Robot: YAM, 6 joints.
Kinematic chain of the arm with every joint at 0, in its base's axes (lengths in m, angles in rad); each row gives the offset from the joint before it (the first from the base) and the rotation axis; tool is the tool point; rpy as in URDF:
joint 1: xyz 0 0 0.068 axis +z
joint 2: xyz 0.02 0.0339 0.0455 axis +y
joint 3: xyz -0.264 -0.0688 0 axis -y
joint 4: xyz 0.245 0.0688 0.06 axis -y
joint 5: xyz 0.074 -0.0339 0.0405 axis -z
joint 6: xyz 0.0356 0 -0.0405 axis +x
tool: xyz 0 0 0 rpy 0 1.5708 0
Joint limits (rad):
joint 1: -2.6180..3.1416
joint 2: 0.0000..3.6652
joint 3: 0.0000..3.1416
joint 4: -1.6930..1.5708
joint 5: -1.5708..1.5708
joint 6: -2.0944..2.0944
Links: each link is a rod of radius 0.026 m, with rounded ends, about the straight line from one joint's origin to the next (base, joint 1, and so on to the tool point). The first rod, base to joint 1, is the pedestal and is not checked.
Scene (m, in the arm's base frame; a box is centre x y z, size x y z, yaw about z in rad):
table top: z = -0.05
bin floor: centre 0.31 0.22 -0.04 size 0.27 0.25 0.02 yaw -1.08
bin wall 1: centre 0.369 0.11 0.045 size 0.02 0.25 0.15 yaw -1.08
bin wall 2: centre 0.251 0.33 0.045 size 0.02 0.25 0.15 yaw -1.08
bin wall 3: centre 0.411 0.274 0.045 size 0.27 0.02 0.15 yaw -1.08
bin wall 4: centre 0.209 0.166 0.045 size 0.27 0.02 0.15 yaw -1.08
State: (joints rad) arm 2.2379 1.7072 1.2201 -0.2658 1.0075 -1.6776
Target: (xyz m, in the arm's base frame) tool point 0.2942 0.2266 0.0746
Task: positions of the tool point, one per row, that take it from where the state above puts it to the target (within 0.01 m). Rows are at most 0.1 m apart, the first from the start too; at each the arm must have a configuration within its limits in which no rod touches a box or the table.
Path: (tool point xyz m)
1: -0.1218 0.3493 0.2492
2: -0.0316 0.3688 0.2486
3: 0.0607 0.3655 0.2480
4: 0.1493 0.3394 0.2474
5: 0.2288 0.2921 0.2468
6: 0.2942 0.2266 0.2462
7: 0.3019 0.2336 0.1592
8: 0.2942 0.2266 0.0746

